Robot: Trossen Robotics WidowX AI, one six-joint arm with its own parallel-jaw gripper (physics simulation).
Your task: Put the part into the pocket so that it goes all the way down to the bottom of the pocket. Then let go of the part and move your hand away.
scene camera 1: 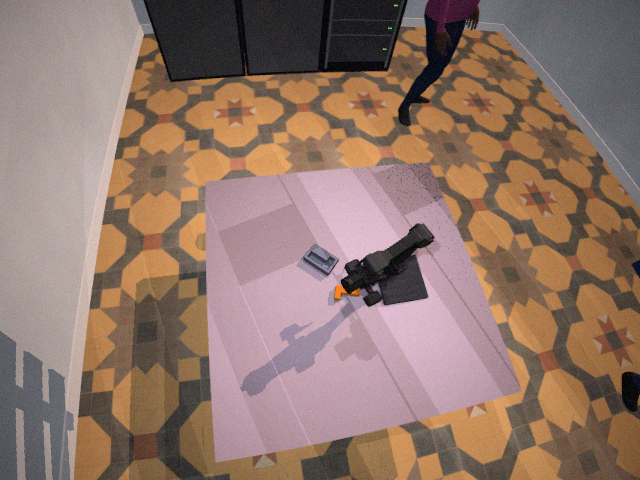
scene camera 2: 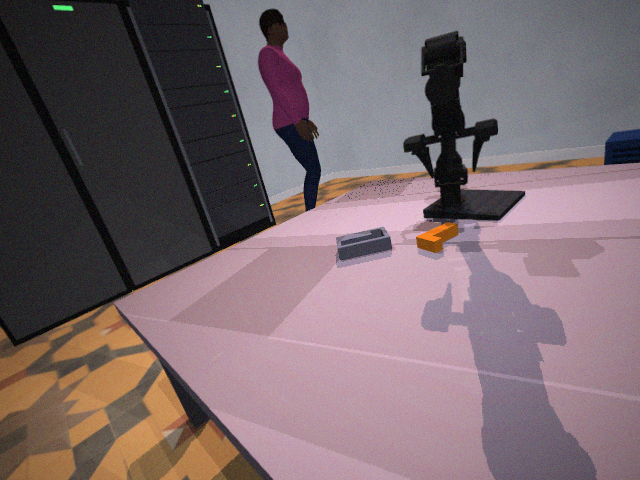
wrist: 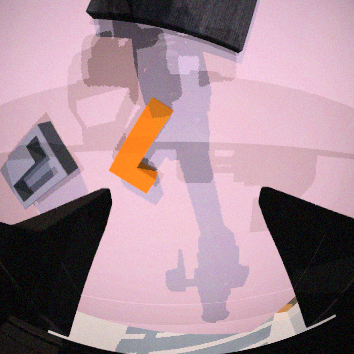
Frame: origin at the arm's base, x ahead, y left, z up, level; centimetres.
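Where they show: gripper, fingertip midpoint: (scene camera 1: 358, 289) (scene camera 2: 452, 174) (wrist: 186, 195); arm's base, link origin: (scene camera 1: 390, 269) (scene camera 2: 450, 203).
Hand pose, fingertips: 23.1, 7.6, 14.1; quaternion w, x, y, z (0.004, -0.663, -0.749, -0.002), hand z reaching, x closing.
Note:
Things, the pixels of their top centre, and the offset from my fingertips, as dx, dy, dz. Level surfaces: height alone.
- orange L-shaped part, top centre: (wrist: 148, 147) (scene camera 2: 441, 231) (scene camera 1: 347, 293) +1.0, -3.7, -13.5
- grey block with the L-shaped pocket, top centre: (wrist: 27, 172) (scene camera 2: 361, 236) (scene camera 1: 321, 257) +6.1, -23.5, -12.9
- pink table, surface height: dz -16.5
The orange L-shaped part (scene camera 1: 338, 293) (scene camera 2: 432, 240) (wrist: 136, 152) lies flat on the pink table top. The grey block with the L-shaped pocket (scene camera 1: 320, 259) (scene camera 2: 364, 244) (wrist: 40, 165) stands on the table beside the part, apart from it; part of the pocket's dark recess shows. My gripper (scene camera 2: 450, 169) (wrist: 186, 195) is open and empty, high above the table. In the wrist view the part shows between and beyond the fingertips, nearer the left finger, and the block is further left. In the scene camera 1 view the arm covers one end of the part.
The arm's black base plate (scene camera 1: 405, 286) (scene camera 2: 496, 204) (wrist: 200, 20) lies behind the part on the pink table (scene camera 1: 258, 413) (scene camera 2: 310, 403). Dark cabinets (scene camera 1: 284, 36) (scene camera 2: 67, 129) and a person in a magenta top (scene camera 1: 439, 46) (scene camera 2: 284, 87) stand beyond the table. The arm's shadow falls across the table.

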